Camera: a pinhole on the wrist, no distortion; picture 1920 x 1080 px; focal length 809.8 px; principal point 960.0 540.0 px. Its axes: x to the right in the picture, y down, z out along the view. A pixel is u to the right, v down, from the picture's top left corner.
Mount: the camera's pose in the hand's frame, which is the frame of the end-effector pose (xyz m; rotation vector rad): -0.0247 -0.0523 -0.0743 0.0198 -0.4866 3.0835
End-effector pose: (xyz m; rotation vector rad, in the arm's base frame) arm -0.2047 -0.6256 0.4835 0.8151 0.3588 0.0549
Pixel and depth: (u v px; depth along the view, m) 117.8 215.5 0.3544
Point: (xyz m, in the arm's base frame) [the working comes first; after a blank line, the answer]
In the camera's frame: -0.3686 -0.1420 0.3544

0.2214 -0.7947 0.5467
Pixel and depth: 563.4 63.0 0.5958
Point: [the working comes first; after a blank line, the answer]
In the camera's frame: -0.2918 -0.3509 0.5958

0.2655 -0.9283 0.8434
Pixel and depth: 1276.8 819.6 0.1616
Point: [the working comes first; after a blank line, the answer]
In the camera's frame: 0.0632 0.0558 0.1616

-0.2795 -0.7921 0.4379
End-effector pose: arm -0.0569 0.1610 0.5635 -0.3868 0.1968 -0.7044
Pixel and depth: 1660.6 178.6 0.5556
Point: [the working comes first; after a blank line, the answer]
In the camera's frame: 0.4807 -0.2480 0.5556

-0.2508 0.6533 1.0682
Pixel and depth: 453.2 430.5 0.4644
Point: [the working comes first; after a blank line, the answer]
In the camera's frame: -0.2906 -0.0628 0.4644

0.1791 -0.0103 0.9568
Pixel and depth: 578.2 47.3 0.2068
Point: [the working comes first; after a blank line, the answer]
In the camera's frame: -0.0975 -0.1258 0.2068

0.0506 0.1555 0.7045
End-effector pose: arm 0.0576 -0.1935 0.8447 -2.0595 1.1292 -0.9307
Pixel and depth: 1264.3 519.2 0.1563
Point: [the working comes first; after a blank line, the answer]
In the camera's frame: 0.0587 -0.0040 0.1563

0.1301 -0.0654 0.8511
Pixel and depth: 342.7 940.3 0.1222
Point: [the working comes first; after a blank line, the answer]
In the camera's frame: -0.0932 0.0604 0.1222

0.1688 -0.1818 0.9665
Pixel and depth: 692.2 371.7 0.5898
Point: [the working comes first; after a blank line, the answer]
In the camera's frame: -0.1950 -0.1226 0.5898

0.6006 -0.2054 0.6917
